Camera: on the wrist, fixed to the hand. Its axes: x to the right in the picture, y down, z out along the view.
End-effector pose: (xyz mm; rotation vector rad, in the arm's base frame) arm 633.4 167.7 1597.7 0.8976 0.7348 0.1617
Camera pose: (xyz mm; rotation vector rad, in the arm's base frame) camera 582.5 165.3 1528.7 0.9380 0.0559 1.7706
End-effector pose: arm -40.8 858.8 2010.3 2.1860 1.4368 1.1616
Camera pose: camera -125.3 873.6 2008.0 -2.3148 0.7025 -1.5650
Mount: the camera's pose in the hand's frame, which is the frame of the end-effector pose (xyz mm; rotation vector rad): -3.7 -62.4 -58.8 -0.3496 0.2650 1.5846
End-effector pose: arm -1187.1 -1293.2 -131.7 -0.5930 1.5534 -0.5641
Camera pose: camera -1243.2 -1336.8 -83.6 0.5673 1.8491 0.8703
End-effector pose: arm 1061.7 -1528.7 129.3 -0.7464 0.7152 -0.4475
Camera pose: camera 1009.2 -1594.4 146.6 -0.2476 1.4046 1.0617
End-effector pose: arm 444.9 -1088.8 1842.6 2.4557 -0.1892 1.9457
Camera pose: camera 393.0 -1022.0 1857.1 -1.1016 1.8240 -1.3378
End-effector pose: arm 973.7 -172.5 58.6 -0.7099 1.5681 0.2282
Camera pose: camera 959.8 -252.2 87.2 0.4428 2.0539 1.6293
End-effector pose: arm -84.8 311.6 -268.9 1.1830 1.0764 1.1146
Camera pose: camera -138.9 312.7 -335.5 1.5658 -0.1531 2.5506
